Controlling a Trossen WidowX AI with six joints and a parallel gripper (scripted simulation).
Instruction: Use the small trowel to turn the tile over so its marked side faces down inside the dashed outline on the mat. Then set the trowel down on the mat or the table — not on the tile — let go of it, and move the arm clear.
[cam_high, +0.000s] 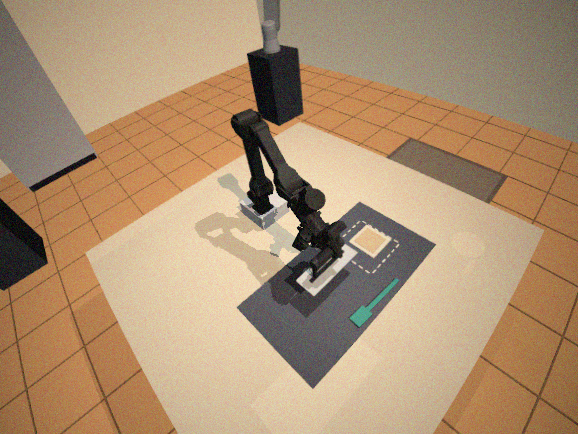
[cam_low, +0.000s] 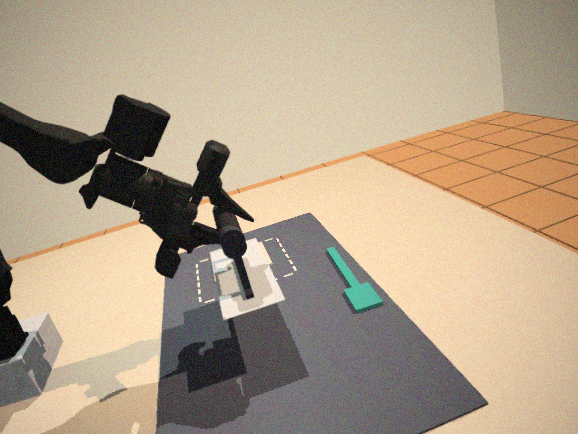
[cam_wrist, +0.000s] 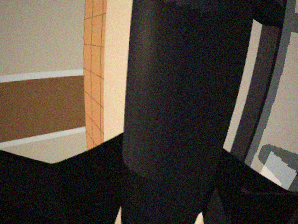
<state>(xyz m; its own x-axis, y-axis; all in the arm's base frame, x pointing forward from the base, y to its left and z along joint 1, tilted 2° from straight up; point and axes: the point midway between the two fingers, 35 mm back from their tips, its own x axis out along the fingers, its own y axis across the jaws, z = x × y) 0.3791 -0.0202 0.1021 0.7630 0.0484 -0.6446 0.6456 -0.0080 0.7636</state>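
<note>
The dark-handled float lies 30 mm behind my gripper tip and 10 mm below it. From my gripper tip the other things lie so: white tile (30 mm behind, 210 mm to the left, 140 mm below); teal trowel (130 mm ahead, 10 mm to the left, 130 mm below); grey mat (10 mm behind, 30 mm to the left, 160 mm below).
</note>
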